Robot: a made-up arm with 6 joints.
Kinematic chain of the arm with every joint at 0, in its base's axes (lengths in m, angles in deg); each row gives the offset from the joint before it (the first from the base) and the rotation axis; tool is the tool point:
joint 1: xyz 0 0 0.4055 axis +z
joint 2: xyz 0 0 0 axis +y
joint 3: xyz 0 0 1.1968 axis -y
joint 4: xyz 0 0 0 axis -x
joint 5: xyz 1.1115 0 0 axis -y
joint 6: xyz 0 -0.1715 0 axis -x
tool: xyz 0 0 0
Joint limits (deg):
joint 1: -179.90..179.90
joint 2: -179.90..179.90
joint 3: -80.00..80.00
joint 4: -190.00..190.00
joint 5: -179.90..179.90
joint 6: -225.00..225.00
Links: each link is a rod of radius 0.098 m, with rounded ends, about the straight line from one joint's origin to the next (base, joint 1, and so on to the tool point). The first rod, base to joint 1, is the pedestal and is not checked.
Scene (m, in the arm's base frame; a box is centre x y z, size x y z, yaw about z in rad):
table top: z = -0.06
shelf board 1: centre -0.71 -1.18 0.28 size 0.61 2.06 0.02 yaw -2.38
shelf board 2: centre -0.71 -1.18 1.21 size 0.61 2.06 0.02 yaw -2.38
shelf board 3: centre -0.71 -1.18 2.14 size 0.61 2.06 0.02 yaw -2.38
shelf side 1: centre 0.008 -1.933 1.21 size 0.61 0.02 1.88 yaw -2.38
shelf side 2: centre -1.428 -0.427 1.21 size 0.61 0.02 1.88 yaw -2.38
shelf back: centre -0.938 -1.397 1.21 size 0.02 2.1 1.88 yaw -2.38
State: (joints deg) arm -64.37 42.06 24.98 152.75 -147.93 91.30
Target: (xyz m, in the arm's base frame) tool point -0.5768 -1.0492 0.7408
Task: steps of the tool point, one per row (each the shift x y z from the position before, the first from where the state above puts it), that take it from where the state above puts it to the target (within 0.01 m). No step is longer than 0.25 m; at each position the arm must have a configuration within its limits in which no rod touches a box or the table.
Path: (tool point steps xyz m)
1: -0.1138 -0.0140 -0.1155
2: -0.1178 0.0062 -0.1113
3: -0.1186 0.0270 -0.1058
4: -0.1173 0.0473 -0.0986
5: -0.1129 0.0668 -0.0898
6: -0.1059 0.0854 -0.0798
7: -0.0952 -0.0174 0.0346
8: -0.0970 -0.0093 0.0340
9: -0.0982 -0.0016 0.0337
10: -0.0986 0.0065 0.0331
11: -0.0984 0.0146 0.0325
12: -0.0976 0.0226 0.0321
13: -0.1525 0.1680 0.0556
14: -0.1069 0.1843 0.0434

